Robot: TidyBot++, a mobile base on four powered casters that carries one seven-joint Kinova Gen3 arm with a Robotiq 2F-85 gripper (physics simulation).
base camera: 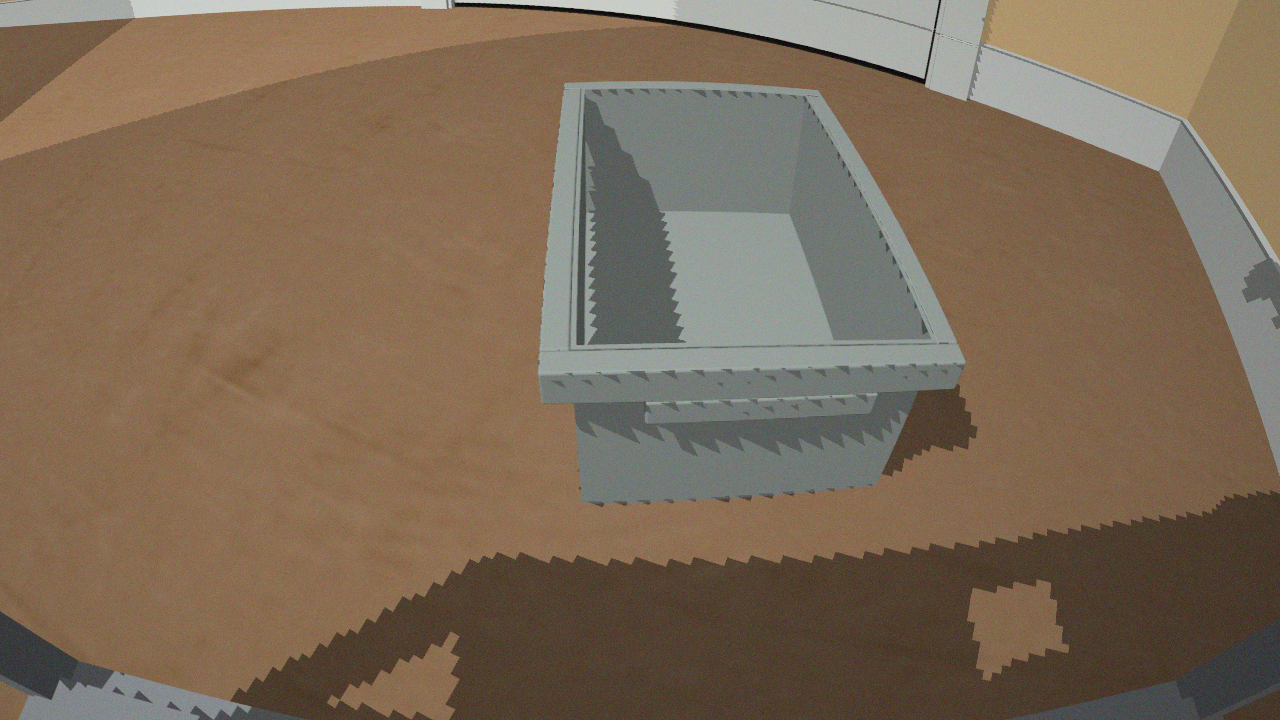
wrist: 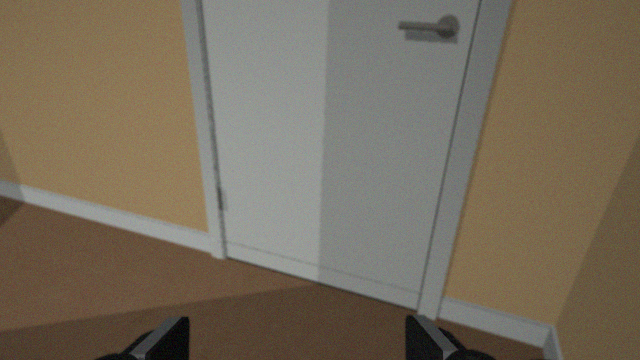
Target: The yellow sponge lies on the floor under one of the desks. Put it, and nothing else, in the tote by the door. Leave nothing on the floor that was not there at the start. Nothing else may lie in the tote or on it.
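Places are measured from the arm's base along level axes (x ahead, y right, z down), in millimetres.
Pixels of known places: gripper, between the fingertips: (wrist: 298, 340).
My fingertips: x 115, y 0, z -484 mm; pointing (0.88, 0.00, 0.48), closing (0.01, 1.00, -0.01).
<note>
Behind a point stands the place of what it marks.
The grey tote (base camera: 751, 362) @(x 322, y 50, z 277 mm) stands upright on the floor in the middle of the base camera view, open at the top. Its inner floor and walls show, partly in shadow, and no object shows inside. My gripper (wrist: 298, 340) @(x 115, y 0, z -484 mm) is open, its two dark fingertips wide apart at the bottom of the wrist view with nothing between them. The tote does not show in the wrist view. The yellow sponge does not show in either view.
A white door (wrist: 320, 150) @(x 1117, y 44, z -148 mm) with a lever handle (wrist: 427, 27) @(x 971, y 280, z -527 mm) stands in a white frame, between tan walls (wrist: 110, 110) @(x 1450, y -746, z -153 mm). White baseboard (base camera: 1074, 116) @(x 899, y 611, z 365 mm) (wrist: 115, 217) @(x 1473, y -841, z 344 mm) runs along the walls, with a corner right of the door. Shadows lie across the brown floor (base camera: 268, 313) @(x 481, y -294, z 397 mm).
</note>
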